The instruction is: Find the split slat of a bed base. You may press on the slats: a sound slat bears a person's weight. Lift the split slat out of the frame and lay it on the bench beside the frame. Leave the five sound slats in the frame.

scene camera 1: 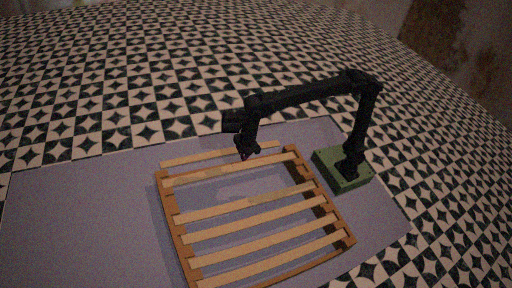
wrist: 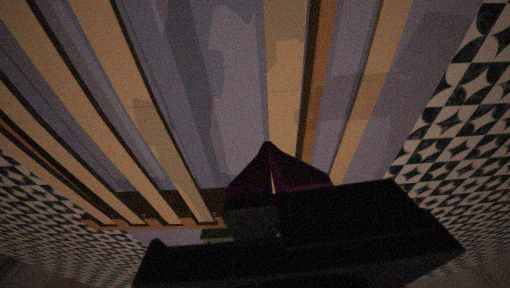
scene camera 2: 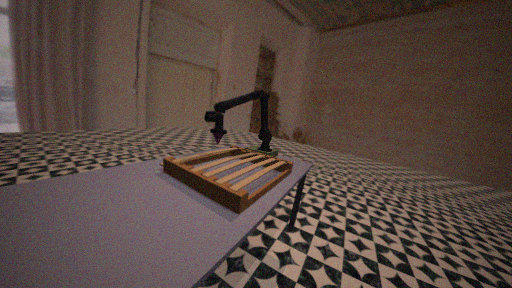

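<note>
A loose pale slat lies on the bench, just outside the far side of the wooden frame and roughly parallel to it. Inside the frame, one slat spans near the far side. A wide gap follows, then several more slats, the first of them a slat across the middle. No crack shows clearly on any slat. My gripper is shut and empty, fingertips down, above the far slat in the frame. Whether it touches is unclear; in scene camera 2 it appears raised.
The arm's green base block stands on the bench beside the frame's right side. The bench's far edge runs behind the loose slat. The bench extends to the left of the frame. A patterned tile floor surrounds the bench.
</note>
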